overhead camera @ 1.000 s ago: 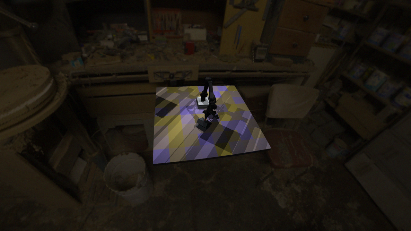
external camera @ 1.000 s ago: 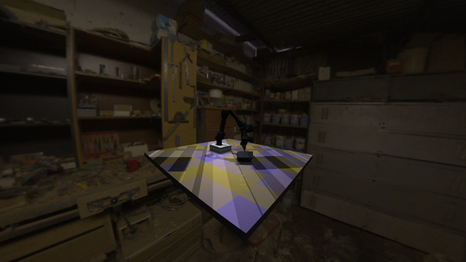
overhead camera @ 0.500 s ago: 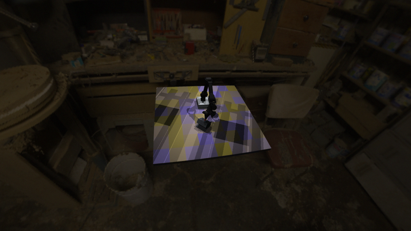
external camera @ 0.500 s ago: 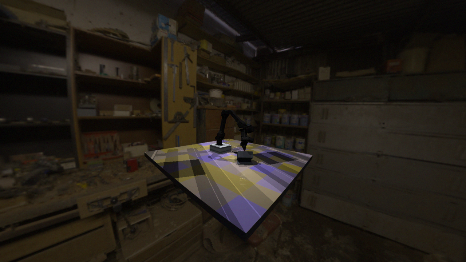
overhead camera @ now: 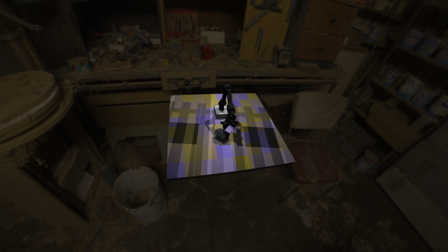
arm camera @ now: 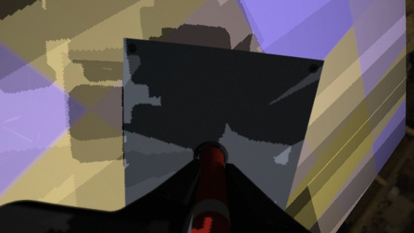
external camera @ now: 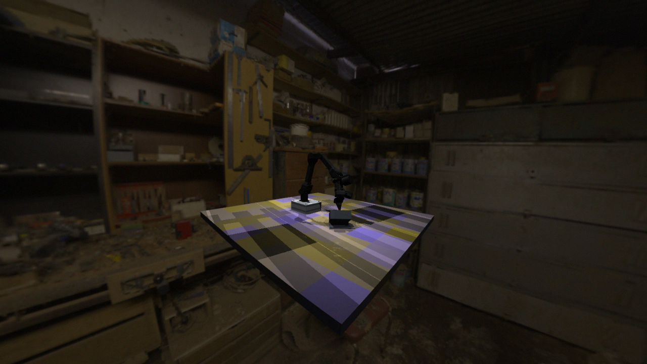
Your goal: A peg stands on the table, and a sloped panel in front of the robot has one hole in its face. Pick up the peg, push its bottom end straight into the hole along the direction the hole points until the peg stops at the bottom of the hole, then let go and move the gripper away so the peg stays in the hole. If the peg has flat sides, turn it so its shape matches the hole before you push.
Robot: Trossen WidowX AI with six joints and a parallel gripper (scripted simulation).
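Now: gripper tip 1 cm past the dark red round peg and 1 cm below it. Round my gripper tip: sloped panel block: 2 cm ahead, 1 cm to the right, 4 cm below.
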